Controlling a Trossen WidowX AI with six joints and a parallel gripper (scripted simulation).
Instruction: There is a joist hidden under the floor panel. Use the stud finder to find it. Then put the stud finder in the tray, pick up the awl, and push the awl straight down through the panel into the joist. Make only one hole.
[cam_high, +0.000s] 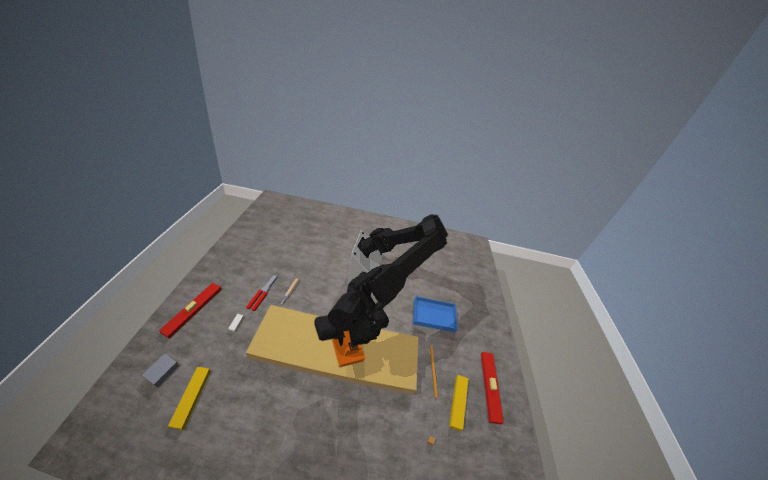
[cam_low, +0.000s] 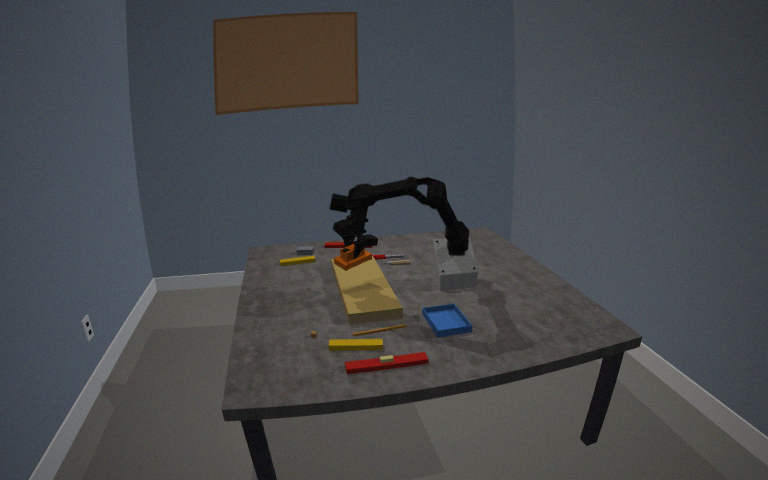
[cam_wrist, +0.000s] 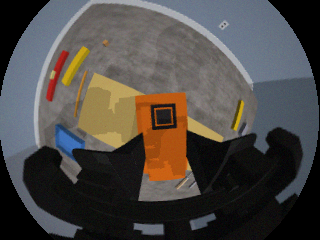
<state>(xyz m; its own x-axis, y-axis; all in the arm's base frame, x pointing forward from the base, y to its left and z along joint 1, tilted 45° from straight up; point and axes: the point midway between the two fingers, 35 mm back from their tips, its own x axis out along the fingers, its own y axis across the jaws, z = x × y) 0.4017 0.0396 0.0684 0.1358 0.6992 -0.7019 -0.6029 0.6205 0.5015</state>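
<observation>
The blue tray is 300 mm behind my gripper tip, 260 mm to the left of it and 140 mm below it. From my gripper tip the other things lie so: thin orange stick: 280 mm to the left, 150 mm below, 80 mm behind; small brown cube: 300 mm to the left, 150 mm below, 130 mm ahead; orange stud finder: 20 mm above, 10 mm to the left, 10 mm ahead.
</observation>
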